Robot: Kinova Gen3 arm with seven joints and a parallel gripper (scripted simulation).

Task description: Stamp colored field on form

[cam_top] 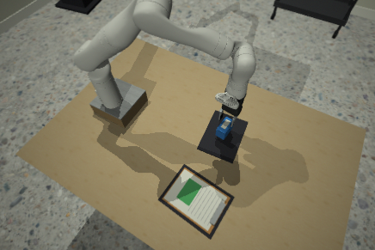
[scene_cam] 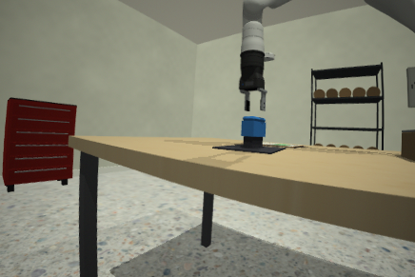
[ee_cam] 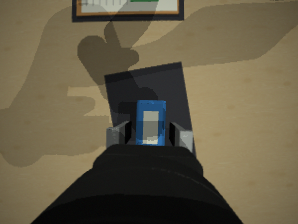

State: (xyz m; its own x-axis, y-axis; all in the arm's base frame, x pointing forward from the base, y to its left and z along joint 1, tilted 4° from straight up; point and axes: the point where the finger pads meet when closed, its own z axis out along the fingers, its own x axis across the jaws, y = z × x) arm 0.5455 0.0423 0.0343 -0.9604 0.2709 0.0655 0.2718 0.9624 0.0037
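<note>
Now: hand 9 cm above the blue stamp. From my hand the other things lie so: clipboard: 32 cm to the right, 14 cm below, 1 cm ahead; dark mat: 14 cm below.
</note>
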